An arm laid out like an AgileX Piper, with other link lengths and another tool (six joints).
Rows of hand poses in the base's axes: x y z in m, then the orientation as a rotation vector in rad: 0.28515, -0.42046, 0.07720, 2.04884, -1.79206, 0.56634; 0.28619, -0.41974, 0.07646, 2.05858, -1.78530, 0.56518; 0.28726, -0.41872, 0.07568, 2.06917, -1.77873, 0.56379; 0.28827, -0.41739, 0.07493, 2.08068, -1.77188, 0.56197; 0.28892, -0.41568, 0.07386, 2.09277, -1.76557, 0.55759; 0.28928, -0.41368, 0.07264, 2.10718, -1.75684, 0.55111; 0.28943, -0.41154, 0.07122, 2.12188, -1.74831, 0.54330; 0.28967, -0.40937, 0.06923, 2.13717, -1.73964, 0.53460; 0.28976, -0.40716, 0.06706, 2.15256, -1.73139, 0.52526; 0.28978, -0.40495, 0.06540, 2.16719, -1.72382, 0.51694; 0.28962, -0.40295, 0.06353, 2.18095, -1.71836, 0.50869; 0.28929, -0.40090, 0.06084, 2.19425, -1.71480, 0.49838; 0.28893, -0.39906, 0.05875, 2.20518, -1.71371, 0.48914; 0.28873, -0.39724, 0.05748, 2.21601, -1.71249, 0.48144; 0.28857, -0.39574, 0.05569, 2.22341, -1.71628, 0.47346; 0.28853, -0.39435, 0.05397, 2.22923, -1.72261, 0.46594
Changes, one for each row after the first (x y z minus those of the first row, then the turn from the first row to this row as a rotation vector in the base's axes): 0.00104, 0.00072, -0.00074, 0.00248, 0.00137, 0.00815; 0.00211, 0.00174, -0.00152, 0.00568, 0.00252, 0.01667; 0.00312, 0.00307, -0.00227, 0.00945, 0.00378, 0.02576; 0.00377, 0.00478, -0.00334, 0.01472, 0.00617, 0.03455; 0.00413, 0.00678, -0.00456, 0.02080, 0.01033, 0.04531; 0.00428, 0.00892, -0.00598, 0.02766, 0.01505, 0.05594; 0.00452, 0.01109, -0.00797, 0.03517, 0.02014, 0.06682; 0.00461, 0.01330, -0.01014, 0.04324, 0.02529, 0.07749; 0.00463, 0.01551, -0.01180, 0.05094, 0.02962, 0.08760; 0.00447, 0.01751, -0.01367, 0.05926, 0.03309, 0.09635; 0.00414, 0.01956, -0.01636, 0.06901, 0.03697, 0.10374; 0.00378, 0.02140, -0.01845, 0.07828, 0.03969, 0.10892; 0.00358, 0.02322, -0.01972, 0.08693, 0.04151, 0.11434; 0.00342, 0.02472, -0.02151, 0.09616, 0.04216, 0.11571; 0.00338, 0.02611, -0.02323, 0.10559, 0.04177, 0.11523
